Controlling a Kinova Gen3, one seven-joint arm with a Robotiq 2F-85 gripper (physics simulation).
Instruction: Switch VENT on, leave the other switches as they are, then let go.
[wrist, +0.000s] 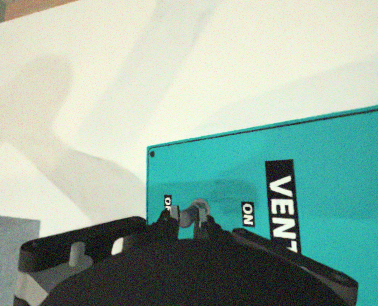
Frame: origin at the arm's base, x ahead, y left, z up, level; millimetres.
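Where they show: gripper, fingertip midpoint: (186, 218).
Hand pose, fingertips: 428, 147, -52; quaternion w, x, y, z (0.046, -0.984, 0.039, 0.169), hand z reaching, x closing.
Observation:
Things, the pixels of their centre, and the offset from my fingertips, as dx, dy, dz. "pt": a spot on its surface instead. Level surfaces: height alone.
- VENT switch at a spot on its surface: (186, 217) pt +8, +6, +25
- teal panel at its surface level: dz +11
- partly hidden OFF label at a spot on its surface: (168, 202) pt -32, +7, -37
- large black VENT label at the middle of its body: (283, 216) +73, +10, +0
- dark screw at the middle of its body: (152, 154) -60, +58, -45
The VENT switch (186, 217) is a small grey lever in a round collar on the teal panel (330, 165), between the partly hidden OFF label (168, 202) on the left and the ON label (247, 214) on the right. The lever's tip lies left of its collar, leaning to the OFF side. The large black VENT label (283, 200) is right of ON, its lower end hidden by the gripper. My gripper (186, 218) is shut on the lever, with one fingertip on each side. The gripper body hides the panel below.
A pale surface with soft shadows lies beyond the panel's top and left edges. The panel's corner has a dark screw (152, 154). A grey patch (17, 255) shows at the lower left and a brownish strip (30, 7) at the upper left. Other switches do not show.

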